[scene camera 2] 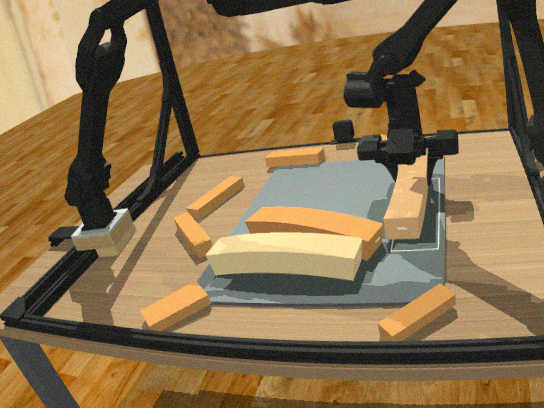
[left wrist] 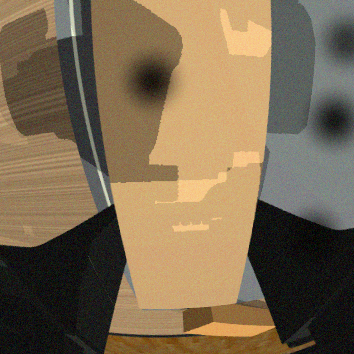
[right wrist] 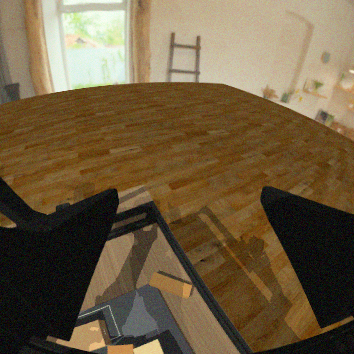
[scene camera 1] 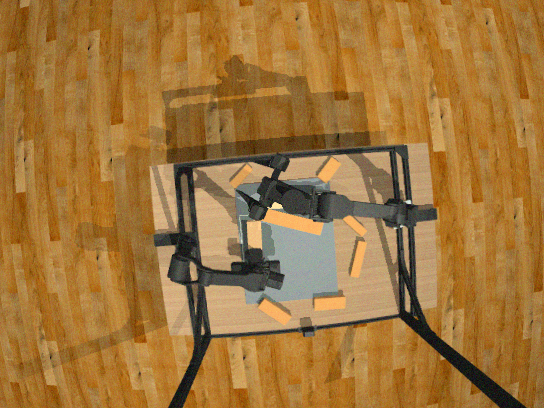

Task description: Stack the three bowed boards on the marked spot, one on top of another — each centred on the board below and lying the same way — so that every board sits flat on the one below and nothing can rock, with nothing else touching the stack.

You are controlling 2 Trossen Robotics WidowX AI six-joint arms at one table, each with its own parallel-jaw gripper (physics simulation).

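Where they show: left gripper, between the fingertips: [left wrist: 182, 199]; right gripper, between the fingertips: [right wrist: 190, 194] [scene camera 1: 243, 175]; left arm's base, origin of its link: [scene camera 1: 188, 244]; right arm's base, origin of its link: [scene camera 2: 99, 222].
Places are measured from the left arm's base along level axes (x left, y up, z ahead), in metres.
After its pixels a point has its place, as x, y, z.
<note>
My left gripper [scene camera 1: 255, 256] @(-0.132, -0.007, 0.261) [scene camera 2: 411, 165] [left wrist: 182, 199] @(-0.132, -0.007, 0.261) is shut on one end of a tan bowed board [scene camera 1: 254, 234] @(-0.001, 0.024, 0.278) [scene camera 2: 406, 202] @(-0.013, 0.022, 0.275) [left wrist: 197, 140] @(-0.092, 0.023, 0.270). The board lies lengthwise over the white marked outline [scene camera 1: 241, 231] @(0.016, -0.013, 0.225) [scene camera 2: 439, 210] @(-0.039, -0.013, 0.219) [left wrist: 88, 123] @(-0.081, -0.014, 0.217) at the edge of the grey mat [scene camera 1: 307, 267] @(-0.178, -0.014, 0.467) [scene camera 2: 331, 186] @(-0.182, -0.014, 0.431). An orange bowed board [scene camera 1: 293, 222] @(0.021, 0.032, 0.437) [scene camera 2: 315, 223] @(0.046, 0.032, 0.420) lies mid-mat, hump up. A pale cream bowed board [scene camera 2: 286, 252] @(0.129, 0.034, 0.450) lies beside it; in scene camera 1 my right arm mostly hides it. My right gripper [scene camera 1: 261, 179] [right wrist: 190, 194] @(0.203, 0.381, 0.298) is open and empty, high above the mat's far corner.
Several small orange blocks ring the mat, among them one block [scene camera 1: 240, 175] @(0.240, 0.002, 0.261) [right wrist: 171, 284] @(0.238, 0.002, 0.265), a second [scene camera 1: 274, 310] [scene camera 2: 417, 312] and a third [scene camera 1: 329, 301] @(-0.334, 0.009, 0.534) [scene camera 2: 295, 156] @(-0.318, 0.007, 0.528). The black frame [scene camera 1: 189, 243] runs along the table's edges.
</note>
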